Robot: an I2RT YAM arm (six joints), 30 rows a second.
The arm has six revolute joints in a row. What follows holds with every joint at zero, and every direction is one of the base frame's.
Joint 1 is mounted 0.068 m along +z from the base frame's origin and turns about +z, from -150 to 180 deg.
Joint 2 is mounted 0.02 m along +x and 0.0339 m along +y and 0.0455 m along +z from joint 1 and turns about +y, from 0 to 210 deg.
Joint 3 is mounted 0.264 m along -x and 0.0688 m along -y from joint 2 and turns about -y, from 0 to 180 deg.
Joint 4 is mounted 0.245 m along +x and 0.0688 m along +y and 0.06 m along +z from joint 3 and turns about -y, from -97 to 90 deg.
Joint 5 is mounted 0.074 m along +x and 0.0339 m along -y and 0.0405 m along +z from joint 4 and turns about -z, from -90 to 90 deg.
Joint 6 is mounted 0.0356 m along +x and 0.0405 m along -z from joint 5 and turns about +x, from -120 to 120 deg.
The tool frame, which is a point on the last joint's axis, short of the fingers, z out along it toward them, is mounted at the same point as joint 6; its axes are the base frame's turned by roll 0, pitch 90 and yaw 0 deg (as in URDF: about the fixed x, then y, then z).
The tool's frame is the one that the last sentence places.
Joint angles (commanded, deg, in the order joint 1, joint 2, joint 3, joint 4, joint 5, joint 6), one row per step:
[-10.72 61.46 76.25 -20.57 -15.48 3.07]
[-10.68 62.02 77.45 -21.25 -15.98 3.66]
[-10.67 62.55 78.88 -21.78 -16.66 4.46]
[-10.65 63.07 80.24 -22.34 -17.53 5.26]
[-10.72 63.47 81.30 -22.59 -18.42 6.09]
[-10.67 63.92 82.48 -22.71 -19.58 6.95]
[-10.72 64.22 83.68 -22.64 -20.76 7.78]
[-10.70 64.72 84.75 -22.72 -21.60 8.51]
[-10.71 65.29 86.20 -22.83 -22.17 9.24]
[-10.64 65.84 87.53 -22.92 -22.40 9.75]
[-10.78 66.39 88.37 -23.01 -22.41 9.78]
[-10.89 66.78 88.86 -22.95 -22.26 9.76]
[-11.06 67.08 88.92 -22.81 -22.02 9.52]
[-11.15 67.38 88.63 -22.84 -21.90 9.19]
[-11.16 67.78 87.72 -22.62 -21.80 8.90]
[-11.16 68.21 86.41 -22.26 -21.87 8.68]
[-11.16 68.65 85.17 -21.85 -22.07 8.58]
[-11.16 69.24 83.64 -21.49 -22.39 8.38]
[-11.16 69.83 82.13 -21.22 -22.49 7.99]
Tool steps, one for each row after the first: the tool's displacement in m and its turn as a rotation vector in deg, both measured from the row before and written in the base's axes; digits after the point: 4 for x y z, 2 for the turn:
[0.0009 0.0003 0.0036 0.64 0.08 0.48]
[0.0002 0.0004 0.0053 0.79 -0.30 0.61]
[0.0002 0.0006 0.0048 0.82 -0.20 0.82]
[0.0001 0.0002 0.0041 0.82 -0.31 0.75]
[0.0002 0.0009 0.0048 0.82 -0.49 1.14]
[-0.0009 0.0007 0.0058 0.71 -0.83 1.08]
[0.0006 0.0005 0.0040 0.67 -0.36 0.82]
[0.0002 0.0003 0.0058 0.60 -0.62 0.53]
[0.0004 0.0003 0.0051 0.38 -0.58 0.29]
[0.0015 -0.0008 0.0024 -0.01 -0.19 -0.13]
[0.0013 -0.0008 0.0014 -0.05 -0.16 -0.26]
[0.0018 -0.0012 -0.0005 -0.22 0.05 -0.41]
[0.0027 -0.0010 -0.0027 -0.21 0.55 -0.20]
[0.0048 -0.0010 -0.0061 -0.08 1.02 -0.10]
[0.0057 -0.0011 -0.0083 0.06 1.31 0.08]
[0.0054 -0.0009 -0.0079 0.16 1.22 0.21]
[0.0066 -0.0011 -0.0104 0.18 1.68 0.34]
[0.0062 -0.0012 -0.0107 -0.01 1.72 0.15]

